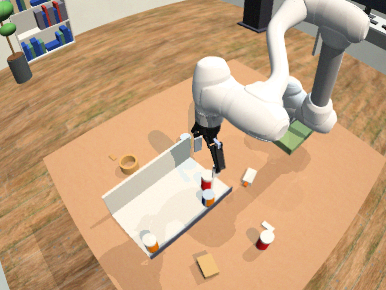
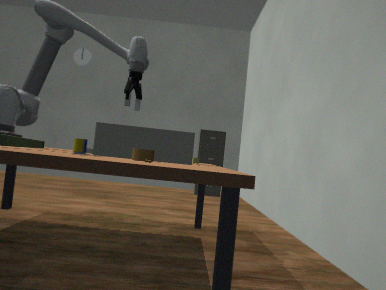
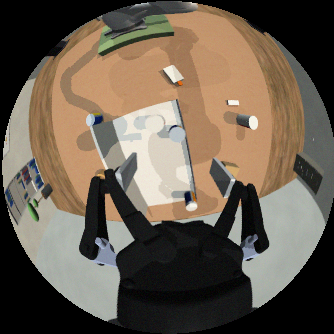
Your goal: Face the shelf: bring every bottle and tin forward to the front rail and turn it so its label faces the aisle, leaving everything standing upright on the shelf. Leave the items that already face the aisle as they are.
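Places are measured from the arm's base along level axes (x back, y right, z up), in millimetres.
Pixels of known places: gripper, fingertip midpoint: [image 1: 206, 163] [image 2: 132, 108] [image 3: 174, 162].
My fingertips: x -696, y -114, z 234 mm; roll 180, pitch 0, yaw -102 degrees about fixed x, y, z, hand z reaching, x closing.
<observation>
Ahead of a thing's pixels: the offset from my fingertips to its top centre. "spot": to the spot under its first point.
The white shelf [image 1: 145, 172] [image 3: 155, 194] has a dark front rail {spot: dx -119, dy -63, dz -248 mm} [image 1: 192, 222] [image 3: 186, 155]. On it, a red bottle with a white cap {dx +58, dy +47, dz -175 mm} [image 1: 206, 182] [image 3: 154, 123] stands behind a blue-and-orange tin {dx +7, dy -17, dz -204 mm} [image 1: 208, 199] [image 3: 176, 133], which is near the rail at one end. A white-capped orange bottle {dx -318, dy -46, dz -178 mm} [image 1: 152, 245] [image 3: 190, 202] stands at the rail's other end. A blue-and-yellow tin {dx +148, dy +319, dz -218 mm} [image 1: 185, 137] [image 2: 80, 145] [image 3: 94, 119] stands on the table behind the back wall. My gripper [image 1: 207, 158] [image 2: 132, 104] [image 3: 174, 162] is open and empty, high above the shelf. Exact label directions are unclear.
On the table are a red white-capped bottle {dx +45, dy -332, dz -189 mm} [image 1: 264, 241] [image 3: 247, 121], a white block {dx +125, dy -290, dz -276 mm} [image 1: 268, 226] [image 3: 233, 102], a tan block {dx -197, dy -255, dz -238 mm} [image 1: 207, 265], a white box with an orange end {dx +244, dy -46, dz -260 mm} [image 1: 249, 176] [image 3: 173, 74] and a wooden ring {dx -163, dy +386, dz -238 mm} [image 1: 129, 171] [image 2: 143, 155]. The arm stands on a green base [image 1: 295, 141].
</observation>
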